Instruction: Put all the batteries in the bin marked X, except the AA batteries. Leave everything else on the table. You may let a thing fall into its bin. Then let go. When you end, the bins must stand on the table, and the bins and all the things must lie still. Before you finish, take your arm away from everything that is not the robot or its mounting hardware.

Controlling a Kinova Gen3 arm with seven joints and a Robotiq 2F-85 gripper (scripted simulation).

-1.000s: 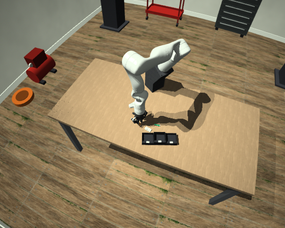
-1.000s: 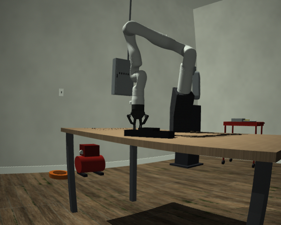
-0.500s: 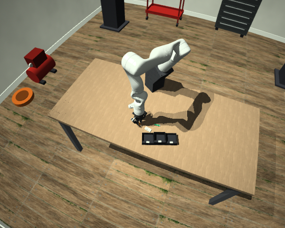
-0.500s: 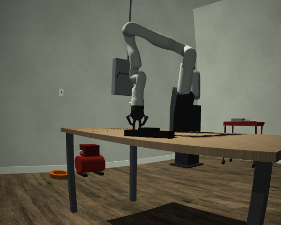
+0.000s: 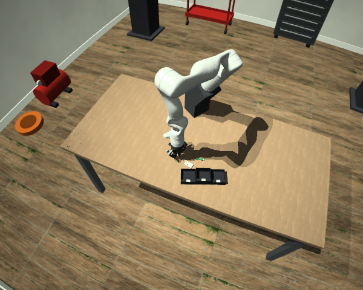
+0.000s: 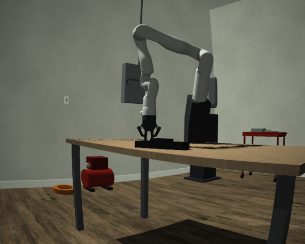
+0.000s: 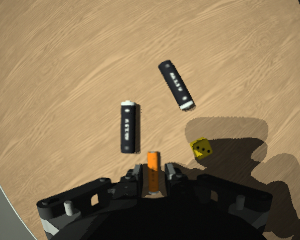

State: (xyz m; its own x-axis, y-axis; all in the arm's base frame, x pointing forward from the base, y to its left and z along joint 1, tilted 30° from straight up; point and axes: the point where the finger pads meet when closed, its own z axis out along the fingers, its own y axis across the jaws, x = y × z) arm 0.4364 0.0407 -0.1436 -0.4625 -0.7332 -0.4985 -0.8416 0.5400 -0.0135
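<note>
Now: hand 50 mm past the yellow die and 20 mm above it. Also, from my hand: orange battery (20 mm below); white domino (20 mm ahead, 80 mm to the left, 20 mm below); green battery (50 mm behind, 130 mm to the left, 20 mm below).
</note>
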